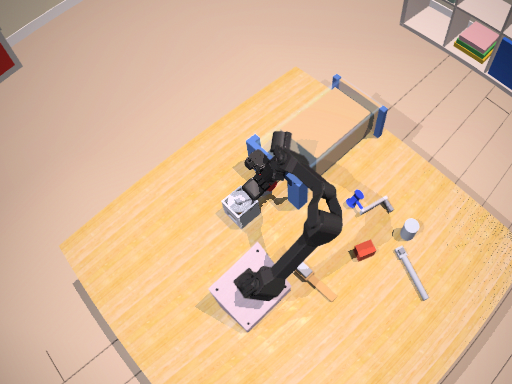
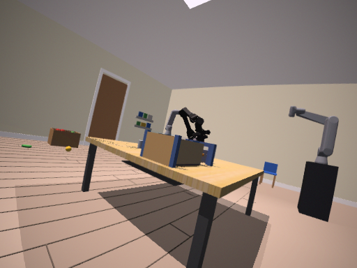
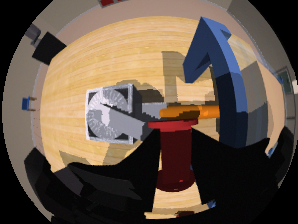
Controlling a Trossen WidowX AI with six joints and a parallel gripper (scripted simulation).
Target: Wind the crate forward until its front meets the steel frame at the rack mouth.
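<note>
Right now the blue steel frame is 70 mm ahead of my gripper tip, 30 mm below it and 20 mm to the left of it. Round my gripper tip: winch (110 mm behind, 100 mm below, 10 mm to the left); then red knob (20 mm to the right); then crank handle (40 mm behind, 30 mm below).
</note>
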